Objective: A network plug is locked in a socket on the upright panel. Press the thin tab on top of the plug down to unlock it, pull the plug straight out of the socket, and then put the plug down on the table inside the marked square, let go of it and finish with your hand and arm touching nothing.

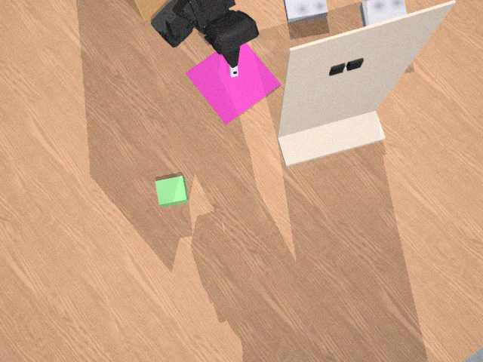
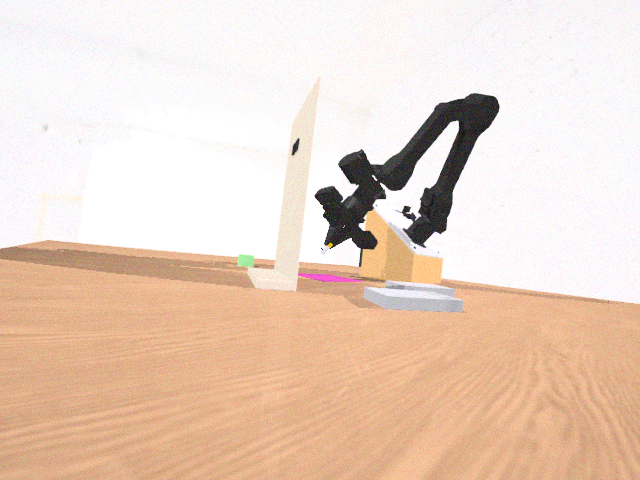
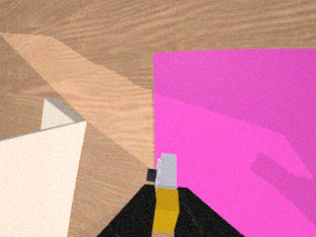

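Now: the magenta marked square 70 mm below my gripper tip and 10 mm behind it. Round my gripper tip: network plug (right at my gripper tip); then cream panel (160 mm ahead, 80 mm to the left, 70 mm above); then green cube (190 mm to the right, 110 mm ahead, 60 mm below).
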